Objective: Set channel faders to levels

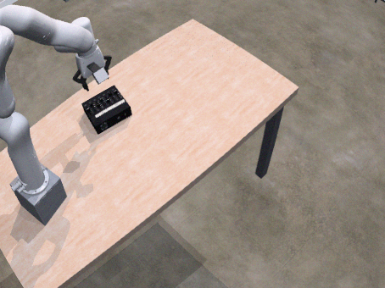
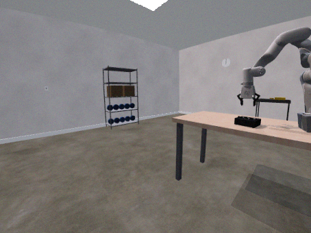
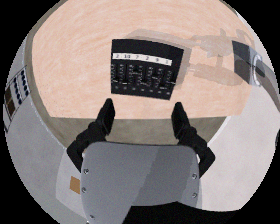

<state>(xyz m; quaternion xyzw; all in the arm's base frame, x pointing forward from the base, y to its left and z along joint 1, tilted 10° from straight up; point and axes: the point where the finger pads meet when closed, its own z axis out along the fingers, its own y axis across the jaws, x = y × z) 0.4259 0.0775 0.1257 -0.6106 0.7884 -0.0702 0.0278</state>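
The fader cap is 110 mm below my hand, 20 mm to the right of it and 10 mm ahead of it.
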